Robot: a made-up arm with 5 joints.
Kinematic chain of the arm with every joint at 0, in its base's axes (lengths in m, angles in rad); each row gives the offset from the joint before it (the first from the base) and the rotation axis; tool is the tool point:
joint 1: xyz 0 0 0.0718 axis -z
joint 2: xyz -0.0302 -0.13 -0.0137 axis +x
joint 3: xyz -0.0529 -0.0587 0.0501 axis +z
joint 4: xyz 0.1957 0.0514 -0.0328 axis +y
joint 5: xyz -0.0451 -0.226 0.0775 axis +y
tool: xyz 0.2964 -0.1 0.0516
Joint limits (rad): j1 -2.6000..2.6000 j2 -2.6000..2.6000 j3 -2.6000..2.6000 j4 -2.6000..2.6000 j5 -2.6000..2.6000
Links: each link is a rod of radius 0.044 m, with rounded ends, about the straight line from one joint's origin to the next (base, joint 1, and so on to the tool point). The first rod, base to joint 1, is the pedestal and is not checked.
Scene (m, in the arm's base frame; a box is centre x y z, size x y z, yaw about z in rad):
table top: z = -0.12
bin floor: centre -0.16 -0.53 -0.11 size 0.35 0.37 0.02 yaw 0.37
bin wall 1: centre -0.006 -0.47 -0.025 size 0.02 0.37 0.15 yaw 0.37
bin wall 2: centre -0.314 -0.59 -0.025 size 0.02 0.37 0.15 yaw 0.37
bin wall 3: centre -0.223 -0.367 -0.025 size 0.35 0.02 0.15 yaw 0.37
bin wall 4: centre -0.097 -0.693 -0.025 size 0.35 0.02 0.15 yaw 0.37
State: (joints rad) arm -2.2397 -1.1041 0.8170 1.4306 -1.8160
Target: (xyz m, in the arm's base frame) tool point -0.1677 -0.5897 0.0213
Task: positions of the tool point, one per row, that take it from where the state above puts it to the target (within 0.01 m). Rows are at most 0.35 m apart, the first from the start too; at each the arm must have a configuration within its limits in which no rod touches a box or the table.
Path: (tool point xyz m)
1: -0.2376 0.4696 0.0542
2: 0.0102 0.5575 0.0762
3: 0.2836 0.5117 0.1048
4: 0.5090 0.3306 0.1345
5: 0.6200 0.0542 0.1598
6: 0.5810 -0.2465 0.1763
7: 0.3995 -0.4909 0.1817
8: 0.1249 -0.6146 0.1760
9: -0.1677 -0.5897 0.1615
10: -0.1677 -0.5897 0.0213

